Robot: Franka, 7 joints.
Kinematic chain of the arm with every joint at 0, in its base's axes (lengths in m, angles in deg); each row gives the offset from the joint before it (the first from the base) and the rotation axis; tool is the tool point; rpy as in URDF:
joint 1: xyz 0 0 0.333 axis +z
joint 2: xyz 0 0 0 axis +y
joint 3: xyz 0 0 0.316 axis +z
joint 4: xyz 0.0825 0 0 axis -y
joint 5: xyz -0.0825 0 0.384 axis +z
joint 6: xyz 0 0 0 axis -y
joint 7: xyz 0.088 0 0 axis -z
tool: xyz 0 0 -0.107 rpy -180 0 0
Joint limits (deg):
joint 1: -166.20..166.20
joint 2: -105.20..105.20
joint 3: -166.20..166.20
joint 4: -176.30..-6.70
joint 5: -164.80..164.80
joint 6: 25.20..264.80
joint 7: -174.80..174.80
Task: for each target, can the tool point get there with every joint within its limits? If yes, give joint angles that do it. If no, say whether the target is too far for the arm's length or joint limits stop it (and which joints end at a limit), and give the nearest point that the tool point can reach.
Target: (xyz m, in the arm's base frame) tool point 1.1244 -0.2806 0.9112
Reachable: no: too far | nearest point 0.7448 -0.1859 0.7160 | short by 0.437 m
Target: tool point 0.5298 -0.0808 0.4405
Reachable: yes | joints 88.83 -85.54 -77.83 -121.77 -16.17 121.52 -33.47
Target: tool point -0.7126 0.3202 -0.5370
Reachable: no: too far | nearest point -0.5373 0.2414 -0.2640 | short by 0.334 m
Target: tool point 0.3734 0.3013 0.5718
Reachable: yes | joints -60.38 -87.62 73.76 -128.00 85.83 183.16 125.59
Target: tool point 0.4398 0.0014 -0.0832
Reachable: yes | joints 7.83 76.89 8.44 -105.81 72.29 228.75 -104.33
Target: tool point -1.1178 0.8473 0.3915
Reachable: no: too far | nearest point -0.6831 0.5178 0.3687 | short by 0.546 m
